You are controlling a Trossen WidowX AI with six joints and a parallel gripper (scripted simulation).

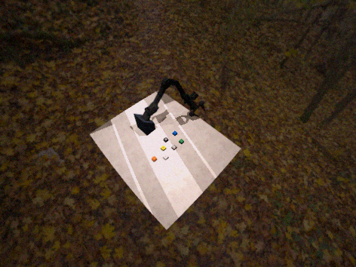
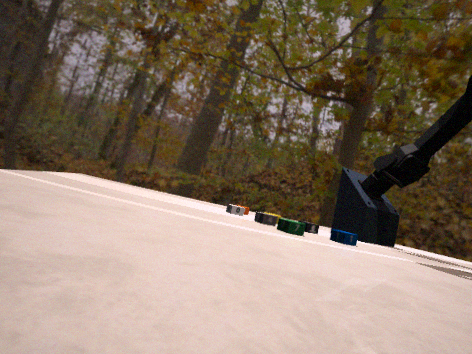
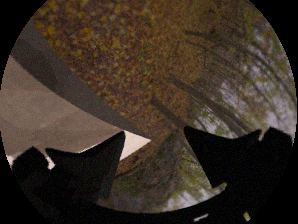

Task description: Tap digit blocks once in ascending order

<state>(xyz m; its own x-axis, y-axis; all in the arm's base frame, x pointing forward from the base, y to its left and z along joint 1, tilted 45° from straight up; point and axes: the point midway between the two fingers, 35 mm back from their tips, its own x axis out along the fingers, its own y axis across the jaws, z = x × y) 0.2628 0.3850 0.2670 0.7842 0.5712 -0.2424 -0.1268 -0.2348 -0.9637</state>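
Right now my gripper tip is 5 cm short of the white block, 57 cm to the left of it and 2 cm above it. Round my gripper tip: green block (5 cm ahead, 37 cm to the right, 2 cm below); then blue block (5 cm behind, 34 cm to the right, 2 cm below); then black block (6 cm behind, 44 cm to the right, 2 cm below).
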